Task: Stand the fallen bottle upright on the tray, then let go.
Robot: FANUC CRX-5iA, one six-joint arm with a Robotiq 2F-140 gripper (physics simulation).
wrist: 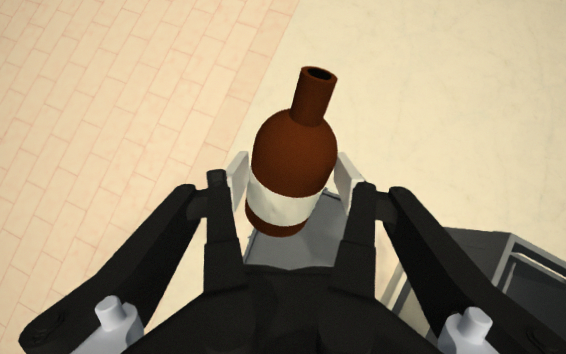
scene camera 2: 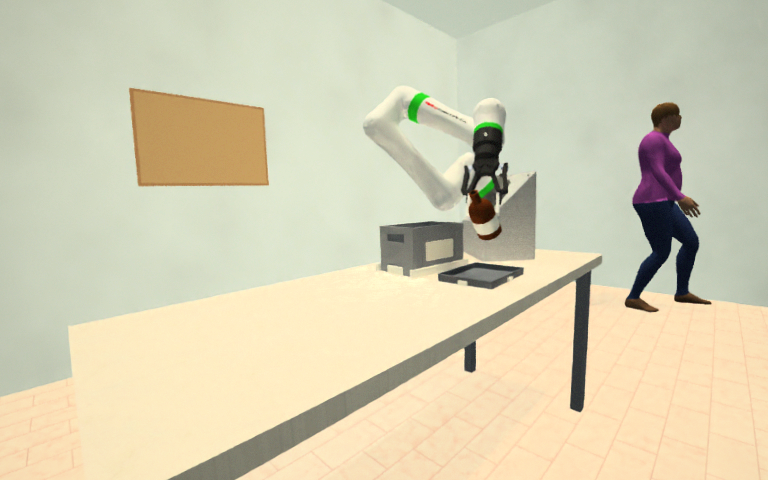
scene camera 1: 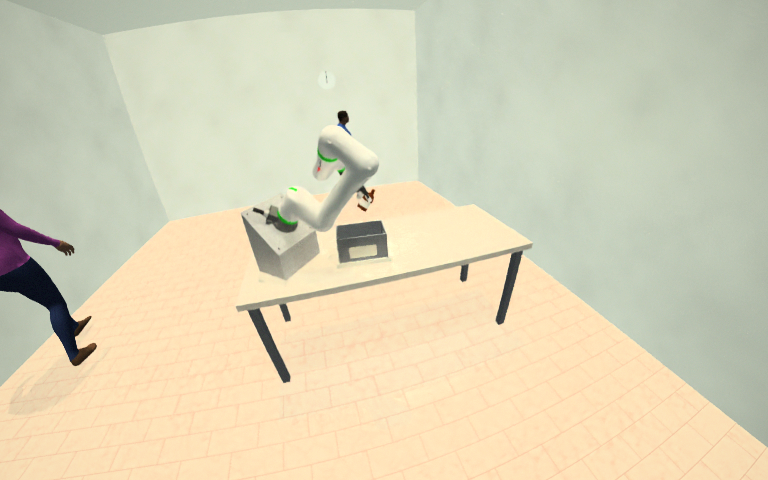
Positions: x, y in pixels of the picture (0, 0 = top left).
Labels:
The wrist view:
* my gripper: 291, 165
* brown bottle: 295, 150
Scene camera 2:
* my gripper: 482, 214
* brown bottle: 481, 211

